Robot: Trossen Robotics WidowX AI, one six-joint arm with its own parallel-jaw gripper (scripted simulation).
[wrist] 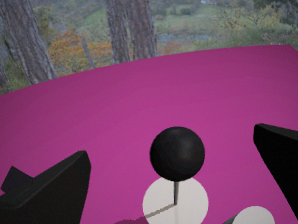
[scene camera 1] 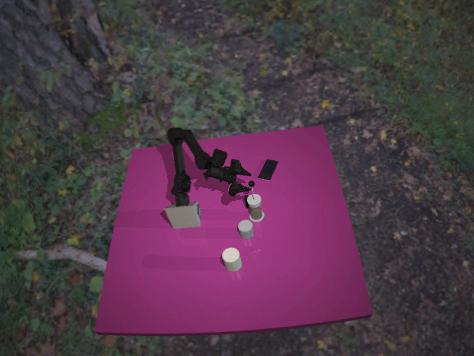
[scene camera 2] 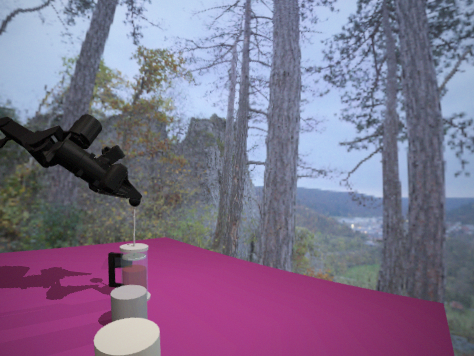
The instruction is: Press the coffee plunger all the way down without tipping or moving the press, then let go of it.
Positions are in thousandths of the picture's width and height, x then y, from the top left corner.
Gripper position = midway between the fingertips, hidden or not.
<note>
My gripper (scene camera 2: 284, 555) is open, with nothing in its grasp. Also in view: a coffee press (scene camera 2: 284, 735).
My gripper is seen too in the wrist view (wrist: 586, 658).
</note>
